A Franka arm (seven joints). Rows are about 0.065 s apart.
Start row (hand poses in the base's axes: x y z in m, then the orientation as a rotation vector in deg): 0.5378 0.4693 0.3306 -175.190 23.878 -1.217
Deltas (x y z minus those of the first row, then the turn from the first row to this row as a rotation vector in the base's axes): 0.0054 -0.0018 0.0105 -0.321 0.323 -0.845; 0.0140 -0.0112 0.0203 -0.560 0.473 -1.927; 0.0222 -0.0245 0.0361 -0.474 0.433 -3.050; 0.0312 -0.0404 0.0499 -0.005 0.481 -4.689; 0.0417 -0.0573 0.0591 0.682 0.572 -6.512; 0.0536 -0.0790 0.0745 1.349 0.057 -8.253; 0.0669 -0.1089 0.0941 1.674 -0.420 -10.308; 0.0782 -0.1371 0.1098 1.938 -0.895 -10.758; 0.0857 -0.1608 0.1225 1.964 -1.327 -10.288; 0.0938 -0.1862 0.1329 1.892 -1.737 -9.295; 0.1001 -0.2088 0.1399 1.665 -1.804 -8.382; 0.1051 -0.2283 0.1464 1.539 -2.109 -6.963; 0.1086 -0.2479 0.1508 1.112 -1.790 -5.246
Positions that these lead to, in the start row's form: 0.5432 0.4675 0.3411 -175.374 25.230 -0.828; 0.5518 0.4581 0.3509 -175.390 26.927 -0.695; 0.5600 0.4448 0.3667 -175.036 28.630 -0.787; 0.5690 0.4289 0.3805 -174.169 31.063 -0.683; 0.5795 0.4120 0.3897 -173.010 33.721 -0.477; 0.5914 0.3903 0.4051 -171.776 36.190 -1.192; 0.6047 0.3604 0.4247 -170.738 39.171 -1.930; 0.6160 0.3322 0.4404 -170.265 39.754 -2.608; 0.6235 0.3085 0.4531 -170.334 39.018 -3.234; 0.6316 0.2831 0.4635 -170.664 37.521 -3.828; 0.6379 0.2605 0.4705 -171.159 36.195 -3.943; 0.6429 0.2410 0.4770 -171.657 34.069 -4.373; 0.6464 0.2214 0.4814 -172.602 31.579 -3.917
